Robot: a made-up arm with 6 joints.
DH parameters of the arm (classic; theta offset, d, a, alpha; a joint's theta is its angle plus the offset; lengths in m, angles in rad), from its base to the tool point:
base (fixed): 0 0.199 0 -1.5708
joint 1: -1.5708 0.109 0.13 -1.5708
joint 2: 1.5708 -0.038 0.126 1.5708
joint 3: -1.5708 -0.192 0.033 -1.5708
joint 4: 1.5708 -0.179 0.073 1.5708
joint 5: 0 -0.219 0.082 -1.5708
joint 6: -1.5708 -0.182 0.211 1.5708
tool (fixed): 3.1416 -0.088 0 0
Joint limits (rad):
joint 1: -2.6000..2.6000
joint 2: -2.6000..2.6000
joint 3: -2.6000..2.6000
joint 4: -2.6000..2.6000
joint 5: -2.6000..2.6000
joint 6: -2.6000..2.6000
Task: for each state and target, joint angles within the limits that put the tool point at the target. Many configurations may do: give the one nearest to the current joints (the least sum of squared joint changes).
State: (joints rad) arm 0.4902 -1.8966 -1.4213 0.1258 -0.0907 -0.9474
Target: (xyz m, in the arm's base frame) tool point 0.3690 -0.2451 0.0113
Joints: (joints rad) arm 1.1765 -1.6761 -1.5566 0.1266 0.0804 -0.3708
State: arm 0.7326 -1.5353 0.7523 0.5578 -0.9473 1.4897
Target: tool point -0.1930 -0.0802 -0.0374
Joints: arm 0.6262 -1.7686 0.4387 0.5742 -0.9779 1.5526
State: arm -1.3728 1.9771 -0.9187 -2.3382 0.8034 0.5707
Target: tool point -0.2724 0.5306 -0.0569
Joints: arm -1.5483 1.3142 -0.9176 -1.5276 0.9306 0.9328
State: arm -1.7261 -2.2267 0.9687 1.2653 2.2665 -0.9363
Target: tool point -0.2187 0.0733 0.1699
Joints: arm -1.8286 -2.6000 0.7716 2.0460 2.6000 -0.8603
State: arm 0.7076 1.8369 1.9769 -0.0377 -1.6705 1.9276
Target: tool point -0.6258 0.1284 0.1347
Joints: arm 0.3389 1.2057 2.5492 0.0243 -1.2831 1.7350
